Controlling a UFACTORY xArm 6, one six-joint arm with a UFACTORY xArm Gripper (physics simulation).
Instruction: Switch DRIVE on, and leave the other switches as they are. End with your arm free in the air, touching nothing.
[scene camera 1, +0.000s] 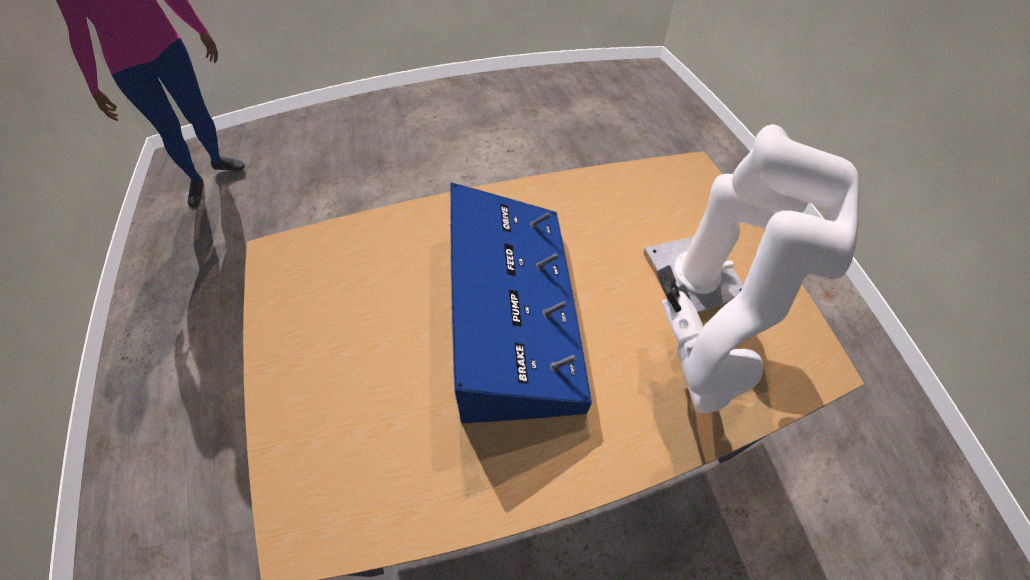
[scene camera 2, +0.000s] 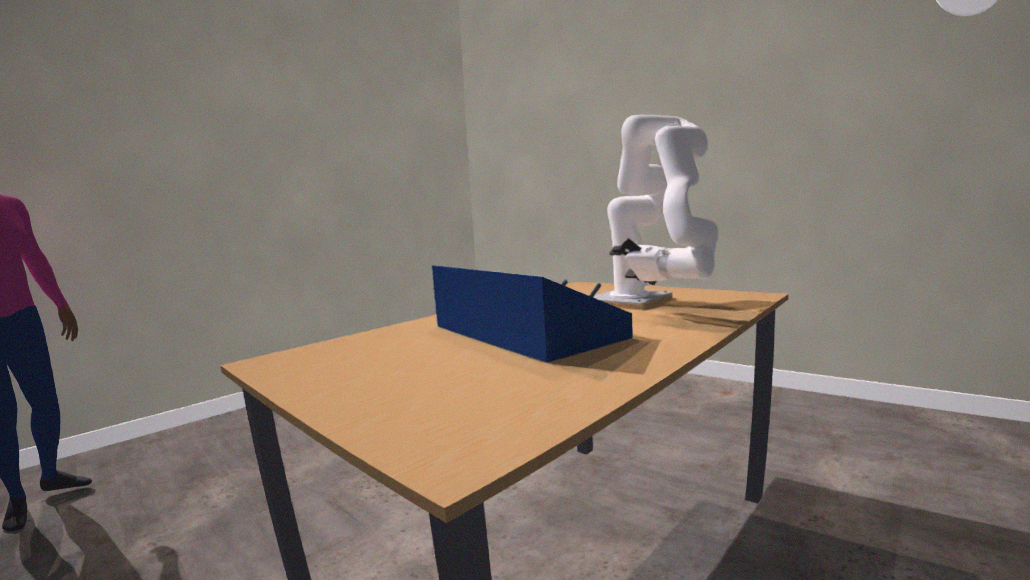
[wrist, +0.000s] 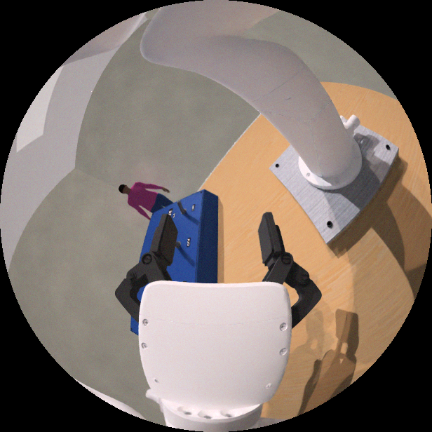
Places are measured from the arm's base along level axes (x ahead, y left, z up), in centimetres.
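Where they show: gripper, fingertip midpoint: (scene camera 1: 671, 278) (scene camera 2: 619, 262); arm's base, origin of the base link: (scene camera 1: 697, 273) (scene camera 2: 629, 295).
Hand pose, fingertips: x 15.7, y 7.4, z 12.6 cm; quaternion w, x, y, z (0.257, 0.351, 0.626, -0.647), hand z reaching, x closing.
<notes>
Things, the pixels of their top centre, and the offset from my fingertips. Level surfaces: height alone.
- DRIVE lever, middle of its top: (scene camera 1: 542, 213) dx +20.9, dy -24.6, dz -1.8 cm
- FEED lever, middle of its top: (scene camera 1: 549, 255) dx +22.9, dy -12.8, dz -1.8 cm
- PUMP lever, middle of its top: (scene camera 1: 557, 302) dx +24.8, dy -0.9, dz -1.8 cm
- BRAKE lever, middle of its top: (scene camera 1: 566, 357) dx +26.8, dy +10.9, dz -1.8 cm
- wooden table, its level: dz -14.8 cm
The blue sloped switch panel (scene camera 1: 486, 288) (scene camera 2: 490, 309) (wrist: 207, 240) stands on the table. Its labels read DRIVE, FEED, PUMP and BRAKE in the scene camera 1 view. The DRIVE lever (scene camera 1: 540, 221) (wrist: 182, 208) is at the panel's far end. The FEED lever (scene camera 1: 547, 262) (wrist: 178, 244), PUMP lever (scene camera 1: 554, 311) and BRAKE lever (scene camera 1: 562, 363) follow. All four lean alike, at their OFF labels. My gripper (scene camera 1: 670, 288) (scene camera 2: 623, 262) (wrist: 216, 221) is open and empty, in the air between the panel and the arm's base, apart from both.
The wooden table (scene camera 1: 345, 324) (scene camera 2: 374, 403) (wrist: 245, 200) carries the panel and the grey base plate (scene camera 1: 666, 252) (wrist: 320, 210) of my arm. My own upright arm column is close to the gripper. A person (scene camera 1: 162, 93) (scene camera 2: 21, 324) (wrist: 143, 196) in a magenta top stands beyond the table.
</notes>
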